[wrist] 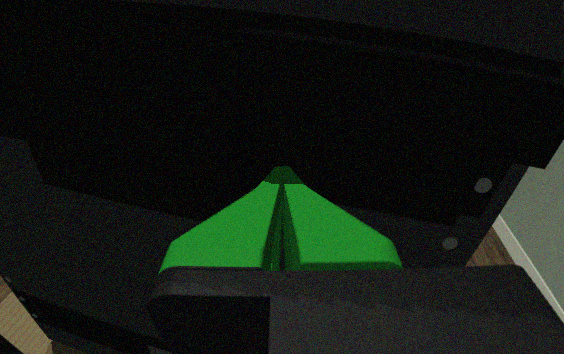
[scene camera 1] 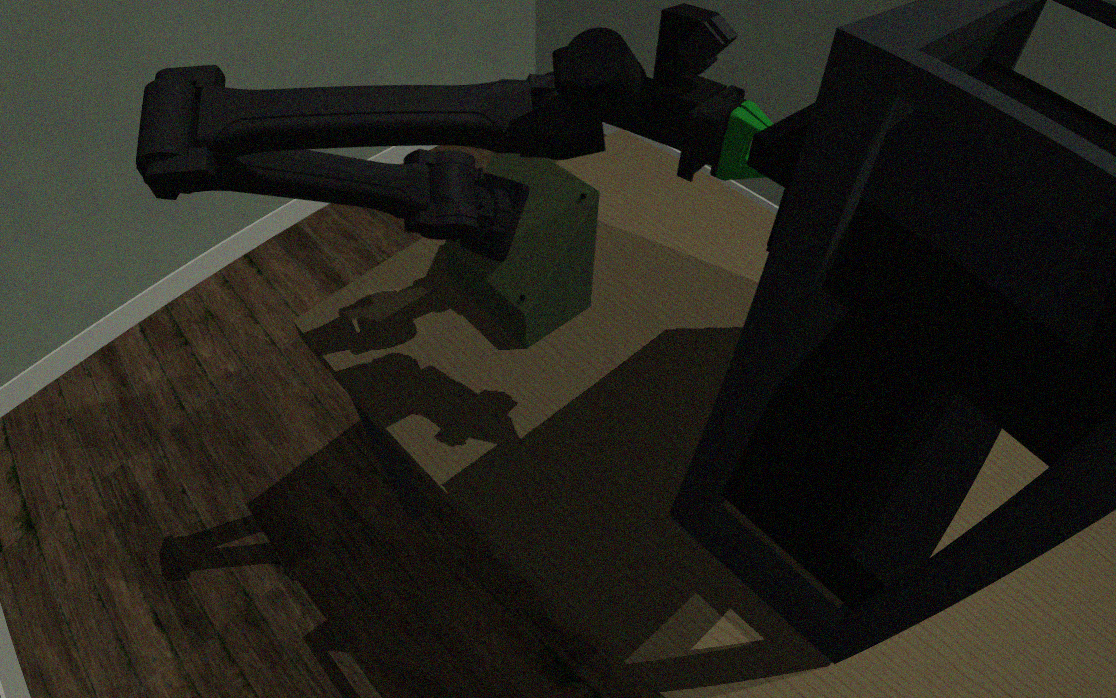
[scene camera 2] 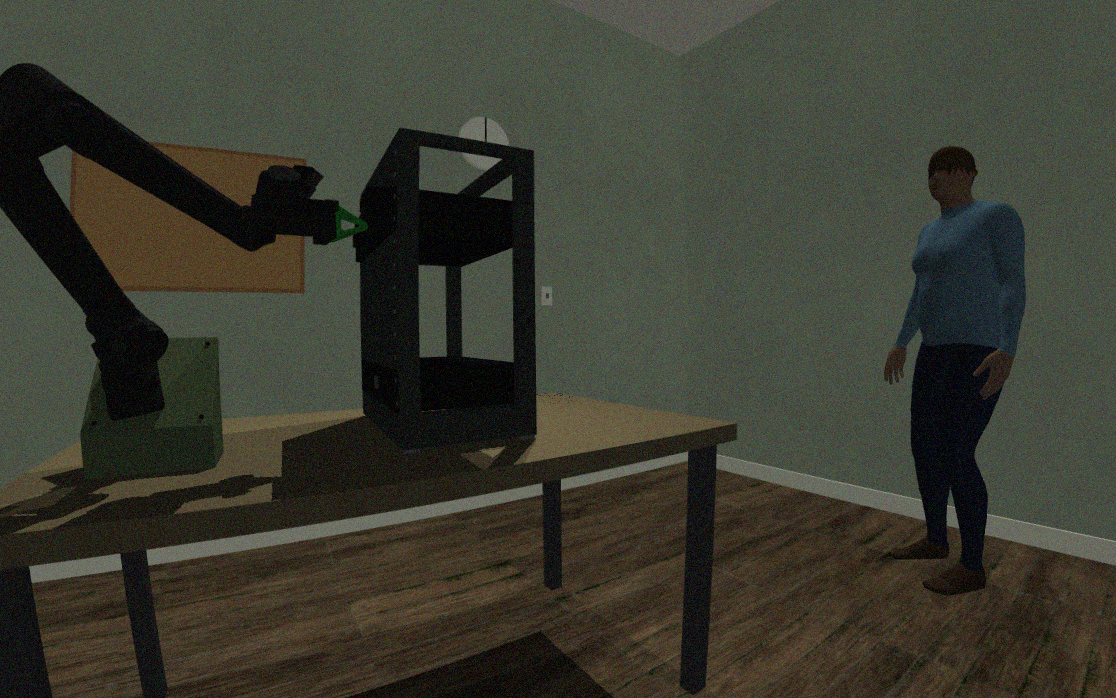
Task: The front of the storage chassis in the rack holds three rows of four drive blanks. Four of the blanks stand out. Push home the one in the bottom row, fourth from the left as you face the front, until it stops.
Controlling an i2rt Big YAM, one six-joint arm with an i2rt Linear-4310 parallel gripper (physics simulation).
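Seen in the pictures: gripper, fingertip midpoint: (wrist: 282,178) (scene camera 2: 367,226); arm's base at its link origin: (scene camera 1: 496,217) (scene camera 2: 134,388).
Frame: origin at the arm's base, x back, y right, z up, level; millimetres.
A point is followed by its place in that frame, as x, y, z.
Note:
The rack (scene camera 1: 753,395) @[-473, 175, 171] (scene camera 2: 407,304) @[-460, 172, 144] is a dark open frame on the table. The black storage chassis (scene camera 1: 946,164) @[-528, 36, 376] (scene camera 2: 465,228) @[-591, 162, 305] (wrist: 240,110) @[-411, 25, 348] sits in its upper part, and its front end juts out towards the arm. The chassis front is almost black in the wrist view, so the rows, the single blanks and the bottom row's fourth blank cannot be told apart. My gripper (scene camera 1: 767,141) (scene camera 2: 364,224) @[-422, 42, 314] (wrist: 282,178) @[-422, 42, 314] is shut and empty, its green fingers together. The tips are at the chassis front, shaded in the wrist view; whether they touch a blank is hidden.
The arm's green base block (scene camera 1: 547,246) @[-107, 9, 9] (scene camera 2: 176,395) @[-68, 24, -15] stands on the table (scene camera 2: 641,423) @[-1027, 254, -142] in front of the rack. A second dark unit (scene camera 2: 465,382) @[-591, 156, -14] lies low in the rack. Rack rails flank the chassis. A person (scene camera 2: 962,271) stands on the floor at the right.

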